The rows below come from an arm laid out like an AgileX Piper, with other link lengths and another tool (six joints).
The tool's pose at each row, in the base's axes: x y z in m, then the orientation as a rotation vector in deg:
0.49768 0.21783 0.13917 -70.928 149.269 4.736
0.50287 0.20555 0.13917 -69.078 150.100 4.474
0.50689 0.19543 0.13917 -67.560 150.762 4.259
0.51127 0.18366 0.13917 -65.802 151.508 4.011
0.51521 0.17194 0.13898 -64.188 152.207 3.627
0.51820 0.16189 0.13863 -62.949 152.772 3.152
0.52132 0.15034 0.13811 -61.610 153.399 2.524
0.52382 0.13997 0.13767 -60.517 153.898 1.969
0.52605 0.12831 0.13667 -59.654 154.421 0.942
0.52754 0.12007 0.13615 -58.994 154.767 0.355
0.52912 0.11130 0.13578 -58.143 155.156 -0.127
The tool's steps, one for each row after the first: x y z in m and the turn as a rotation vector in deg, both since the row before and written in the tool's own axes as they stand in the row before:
0.00613 -0.01181 -0.00090 0.355 0.082 1.358
0.00498 -0.00966 -0.00073 0.291 0.066 1.109
0.00576 -0.01113 -0.00084 0.335 0.076 1.279
0.00581 -0.01089 -0.00067 0.395 0.138 1.165
0.00510 -0.00916 -0.00040 0.404 0.187 0.887
0.00595 -0.01039 -0.00033 0.499 0.256 0.952
0.00539 -0.00921 -0.00028 0.434 0.218 0.770
0.00645 -0.01001 0.00014 0.676 0.435 0.589
0.00450 -0.00708 0.00002 0.403 0.243 0.454
0.00469 -0.00758 -0.00009 0.360 0.203 0.594

